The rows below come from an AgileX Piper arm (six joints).
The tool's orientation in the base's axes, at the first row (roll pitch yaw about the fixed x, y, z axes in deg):
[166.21 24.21 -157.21]
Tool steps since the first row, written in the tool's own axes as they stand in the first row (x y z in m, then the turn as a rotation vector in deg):
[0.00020 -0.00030 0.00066 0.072 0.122 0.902]
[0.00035 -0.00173 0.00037 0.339 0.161 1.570]
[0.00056 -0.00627 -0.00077 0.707 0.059 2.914]
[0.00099 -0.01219 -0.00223 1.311 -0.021 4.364]
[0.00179 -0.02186 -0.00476 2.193 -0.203 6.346]
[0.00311 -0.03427 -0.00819 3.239 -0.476 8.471]
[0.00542 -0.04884 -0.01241 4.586 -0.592 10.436]
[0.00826 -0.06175 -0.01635 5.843 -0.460 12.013]
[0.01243 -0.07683 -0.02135 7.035 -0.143 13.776]
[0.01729 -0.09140 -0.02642 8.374 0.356 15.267]
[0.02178 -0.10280 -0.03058 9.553 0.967 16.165]
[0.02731 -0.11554 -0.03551 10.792 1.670 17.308]
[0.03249 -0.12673 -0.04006 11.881 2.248 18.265]
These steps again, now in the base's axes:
[0.00015 -0.00008 -0.00073 0.130 0.417 -0.802]
[0.00061 -0.00147 -0.00085 0.071 0.606 -1.495]
[0.00224 -0.00586 -0.00091 0.179 0.891 -2.858]
[0.00424 -0.01164 -0.00108 0.107 1.151 -4.408]
[0.00738 -0.02116 -0.00127 -0.005 1.425 -6.564]
[0.01111 -0.03355 -0.00147 -0.173 1.616 -8.935]
[0.01481 -0.04844 -0.00185 -0.712 1.776 -11.253]
[0.01736 -0.06198 -0.00233 -1.397 2.034 -13.137]
[0.01951 -0.07826 -0.00289 -2.062 2.545 -15.118]
[0.02082 -0.09436 -0.00356 -3.011 3.057 -16.880]
[0.02122 -0.10728 -0.00419 -4.041 3.500 -18.026]
[0.02115 -0.12200 -0.00486 -5.096 4.093 -19.393]
[0.02077 -0.13513 -0.00539 -6.018 4.562 -20.562]

